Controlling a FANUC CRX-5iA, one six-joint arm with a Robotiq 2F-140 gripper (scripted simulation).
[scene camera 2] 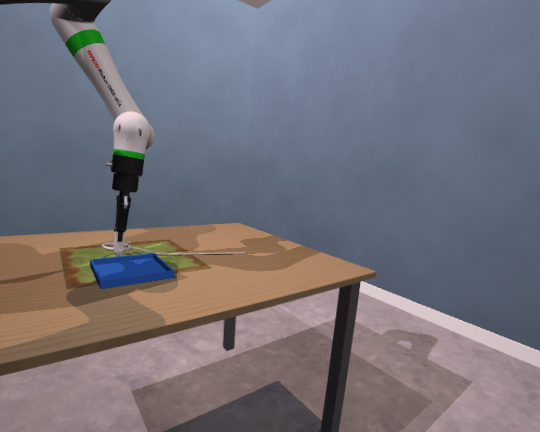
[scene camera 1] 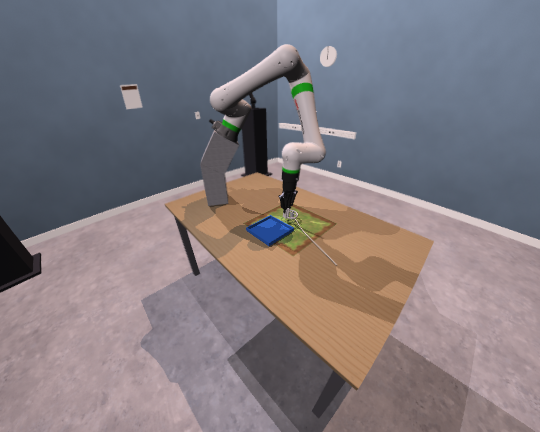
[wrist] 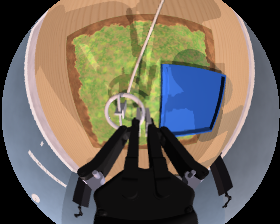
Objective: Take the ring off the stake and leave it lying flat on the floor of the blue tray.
A blue tray shows in scene camera 2, in scene camera 1 and in the wrist view [192, 99]. One and the same spot on the blue tray: [scene camera 2: 124, 270] is [scene camera 1: 268, 228].
